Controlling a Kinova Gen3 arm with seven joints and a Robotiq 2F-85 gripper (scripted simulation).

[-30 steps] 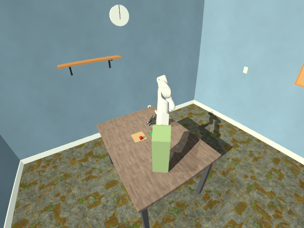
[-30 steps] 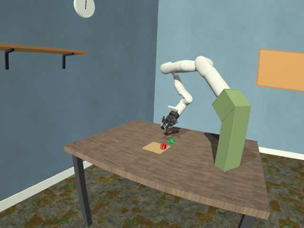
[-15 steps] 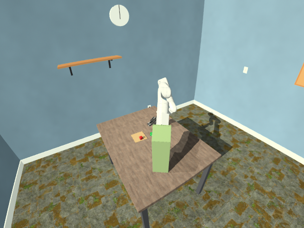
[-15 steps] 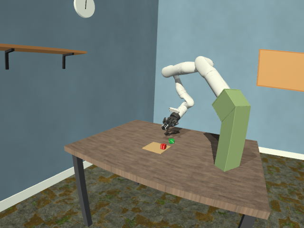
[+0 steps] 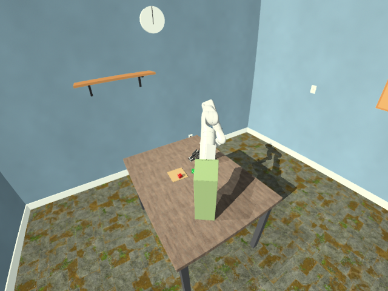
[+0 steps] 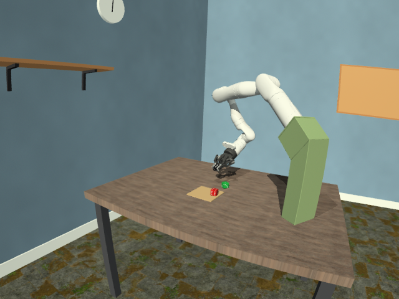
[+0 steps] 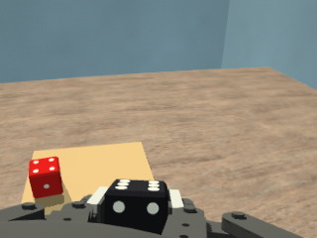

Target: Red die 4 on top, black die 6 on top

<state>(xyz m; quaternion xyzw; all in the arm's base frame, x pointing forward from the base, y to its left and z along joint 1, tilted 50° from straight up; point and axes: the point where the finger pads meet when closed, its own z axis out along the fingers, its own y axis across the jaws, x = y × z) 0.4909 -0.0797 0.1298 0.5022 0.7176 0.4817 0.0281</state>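
Right now the green die is 90 mm below my hand, 60 mm behind it and 20 mm to the left of it. The rest, counted from my hand: black die (right at my hand); then tan mat (150 mm to the left, 100 mm below, 10 mm behind); then red die (150 mm to the left, 80 mm below, 60 mm behind).
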